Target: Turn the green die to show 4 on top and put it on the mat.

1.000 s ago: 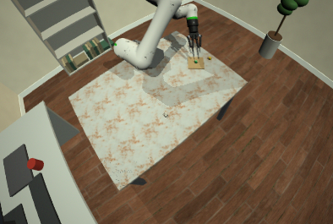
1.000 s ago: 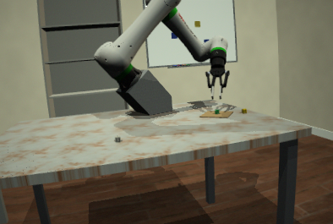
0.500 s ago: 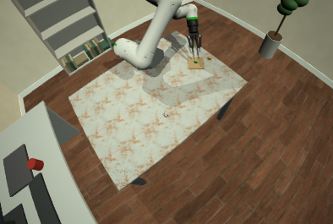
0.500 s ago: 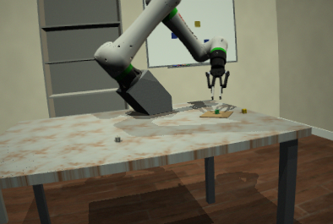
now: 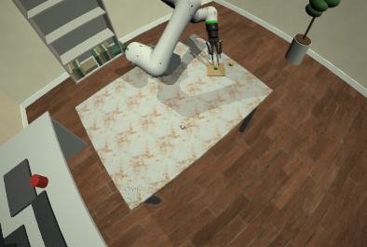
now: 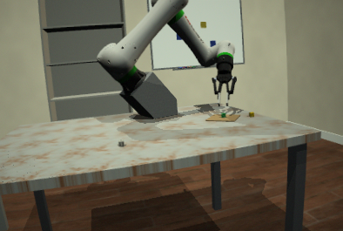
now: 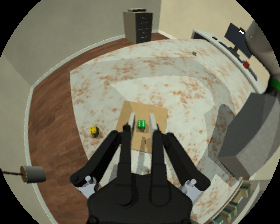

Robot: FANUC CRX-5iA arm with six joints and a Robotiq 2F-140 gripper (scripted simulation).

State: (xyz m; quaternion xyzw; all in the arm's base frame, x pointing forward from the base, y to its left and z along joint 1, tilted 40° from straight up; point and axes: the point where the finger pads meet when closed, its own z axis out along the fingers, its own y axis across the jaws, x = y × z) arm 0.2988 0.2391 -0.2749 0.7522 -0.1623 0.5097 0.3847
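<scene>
Now: hand 2 cm short of the green die, 2 cm to the left of it and 7 cm above it. Also, from my hand: tan mat: 2 cm ahead, 2 cm to the right, 9 cm below; grey die: 17 cm ahead, 56 cm to the right, 8 cm below; yellow die: 9 cm ahead, 11 cm to the left, 8 cm below.
</scene>
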